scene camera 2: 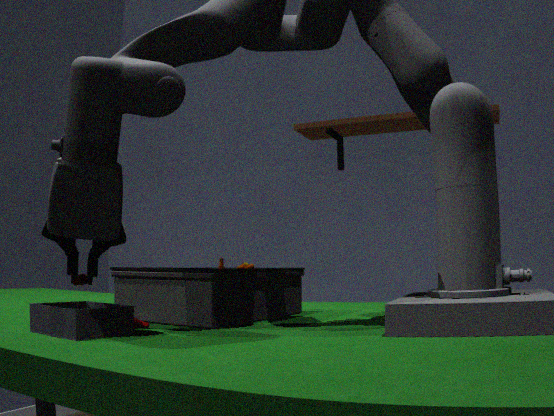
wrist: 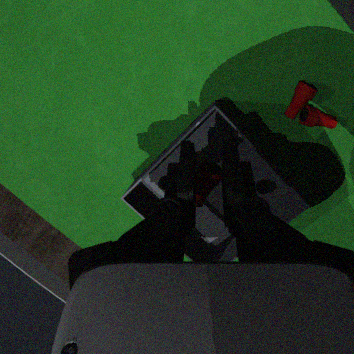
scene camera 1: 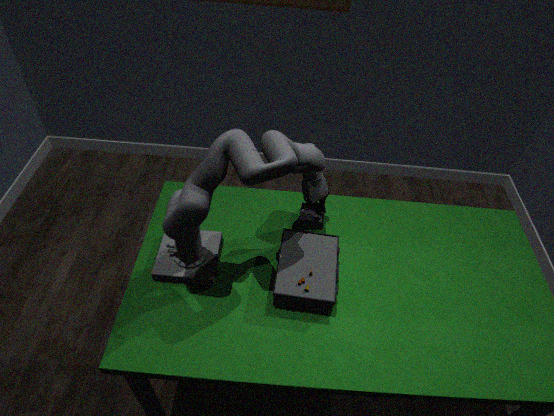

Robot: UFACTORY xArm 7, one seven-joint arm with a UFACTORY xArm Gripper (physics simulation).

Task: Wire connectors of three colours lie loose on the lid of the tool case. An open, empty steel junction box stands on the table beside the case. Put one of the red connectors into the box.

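Where they show: gripper, fingertip midpoint: (scene camera 2: 82, 280) (wrist: 208, 158) (scene camera 1: 320, 213); arm's base at its link origin: (scene camera 2: 469, 295) (scene camera 1: 190, 254).
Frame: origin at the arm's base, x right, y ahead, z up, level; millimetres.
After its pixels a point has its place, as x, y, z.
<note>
My gripper (scene camera 2: 82, 274) {-272, 484, 27} (wrist: 208, 158) {-272, 484, 27} is shut on a dark red connector (scene camera 2: 81, 280) {-288, 468, 27} (wrist: 207, 184) {-282, 475, 35}. It points down, with the connector a little above the open steel junction box (scene camera 2: 54, 321) {-354, 446, -23} (wrist: 292, 204) {-263, 401, -19}. In the wrist view the held connector shows against the inside of the box, whose interior is largely in shadow and partly hidden by the fingers. Two more red connectors lie on the table beside the box, one (wrist: 301, 99) {-206, 457, -30} close to the other (wrist: 319, 116) {-204, 438, -30}. In scene camera 1 the arm's end hides the fingertips.
The tool case (scene camera 1: 306, 305) {148, 454, -8} (scene camera 2: 162, 300) {-145, 440, -5} stands close to the box. On its lid (scene camera 1: 320, 252) {-56, 488, 41} lie a yellow connector (scene camera 1: 307, 288) {118, 448, 55}, a pair of orange connectors (scene camera 1: 301, 281) {90, 422, 51} and another orange one (scene camera 1: 311, 273) {52, 459, 53}. A wooden shelf (scene camera 2: 370, 125) hangs on the wall.
</note>
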